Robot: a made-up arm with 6 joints.
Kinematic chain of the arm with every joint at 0, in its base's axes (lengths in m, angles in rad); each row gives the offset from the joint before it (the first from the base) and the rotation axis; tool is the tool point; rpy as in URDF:
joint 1: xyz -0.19 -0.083 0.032 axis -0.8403 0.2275 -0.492
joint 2: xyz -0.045 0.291 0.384 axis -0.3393 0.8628 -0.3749
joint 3: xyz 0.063 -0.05 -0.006 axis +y
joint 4: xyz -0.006 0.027 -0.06 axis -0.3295 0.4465 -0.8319
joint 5: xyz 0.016 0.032 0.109 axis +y
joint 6: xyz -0.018 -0.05 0 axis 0.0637 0.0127 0.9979
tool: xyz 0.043 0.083 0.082 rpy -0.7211 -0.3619 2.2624
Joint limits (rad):
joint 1: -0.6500..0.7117
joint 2: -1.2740..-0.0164
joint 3: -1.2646..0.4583
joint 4: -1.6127..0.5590
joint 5: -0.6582..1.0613
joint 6: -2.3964..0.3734
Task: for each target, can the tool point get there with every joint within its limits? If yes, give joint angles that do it. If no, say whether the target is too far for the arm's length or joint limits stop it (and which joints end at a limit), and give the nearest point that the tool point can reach.
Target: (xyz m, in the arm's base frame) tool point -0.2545 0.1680 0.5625
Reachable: yes | joints -0.0744 -0.4605 0.0911 -0.9282 0.6186 -0.1799
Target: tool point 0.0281 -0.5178 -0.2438
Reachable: no: joint limits stop it (at a limit: joint 1, joint 2, joint 3, joint 4, joint 5, joint 6) | nearest point -0.2798 -0.1354 0.3252 | short by 0.752 m
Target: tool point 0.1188 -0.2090 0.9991
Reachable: no: too far | nearest point -0.1968 -0.1146 0.6477 | short by 0.482 m
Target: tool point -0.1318 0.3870 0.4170
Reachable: yes | joints 0.4330 -0.9226 -0.2981 -0.2877 0.7271 -0.1816
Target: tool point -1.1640 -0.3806 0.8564
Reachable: no: too far | nearest point -0.4421 -0.1674 0.5848 | short by 0.800 m
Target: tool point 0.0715 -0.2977 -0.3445
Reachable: no: joint limits stop it (at a limit: joint 1, joint 3, joint 5, joint 6) | nearest point -0.0192 0.1896 0.1402 | short by 0.693 m
